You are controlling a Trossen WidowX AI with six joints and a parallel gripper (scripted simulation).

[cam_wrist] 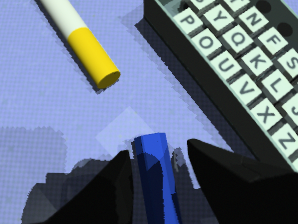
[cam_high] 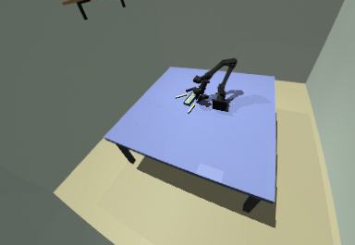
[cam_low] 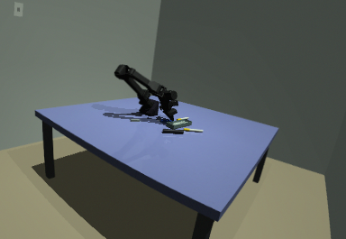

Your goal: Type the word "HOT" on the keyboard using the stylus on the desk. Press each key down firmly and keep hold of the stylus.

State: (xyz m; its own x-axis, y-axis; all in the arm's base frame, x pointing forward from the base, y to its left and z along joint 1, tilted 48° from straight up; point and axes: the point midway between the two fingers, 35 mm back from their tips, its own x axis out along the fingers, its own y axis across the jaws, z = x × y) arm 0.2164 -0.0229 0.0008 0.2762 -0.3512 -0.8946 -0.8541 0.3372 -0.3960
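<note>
My gripper tip is now 6 cm to the left of the stylus, 4 cm past it and 1 cm above it.
</note>
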